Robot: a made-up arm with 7 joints.
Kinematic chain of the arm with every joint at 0, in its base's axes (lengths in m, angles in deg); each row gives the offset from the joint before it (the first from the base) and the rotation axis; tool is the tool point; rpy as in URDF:
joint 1: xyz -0.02 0.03 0.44 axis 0 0.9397 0.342
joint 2: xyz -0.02 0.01 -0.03 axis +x
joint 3: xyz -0.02 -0.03 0 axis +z
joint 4: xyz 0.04 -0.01 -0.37 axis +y
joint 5: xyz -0.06 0 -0.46 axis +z
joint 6: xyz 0 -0.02 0.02 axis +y
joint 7: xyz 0.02 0.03 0 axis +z
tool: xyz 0.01 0.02 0.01 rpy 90 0 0
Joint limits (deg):
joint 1: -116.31..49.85
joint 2: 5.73..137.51
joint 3: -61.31..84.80
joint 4: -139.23..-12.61
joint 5: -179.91..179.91
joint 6: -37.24..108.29
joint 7: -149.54..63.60
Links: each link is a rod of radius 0.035 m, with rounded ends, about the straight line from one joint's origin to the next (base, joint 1, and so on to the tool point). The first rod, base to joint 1, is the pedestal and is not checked.
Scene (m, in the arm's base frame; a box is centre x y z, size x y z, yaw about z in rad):
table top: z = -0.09
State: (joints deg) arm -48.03 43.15 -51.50 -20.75 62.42 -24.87 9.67
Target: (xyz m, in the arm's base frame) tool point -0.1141 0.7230 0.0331
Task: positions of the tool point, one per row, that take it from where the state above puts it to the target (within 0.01 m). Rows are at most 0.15 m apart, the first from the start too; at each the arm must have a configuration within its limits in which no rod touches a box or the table.
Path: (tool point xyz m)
1: 0.5093 0.4920 0.0256
2: 0.4122 0.5606 0.0466
3: 0.3314 0.5970 0.0959
4: 0.2765 0.5970 0.1555
5: 0.2468 0.5614 0.2049
6: 0.1690 0.6384 0.1462
7: 0.0758 0.6898 0.0941
8: -0.0221 0.7166 0.0550
9: -0.1141 0.7230 0.0331

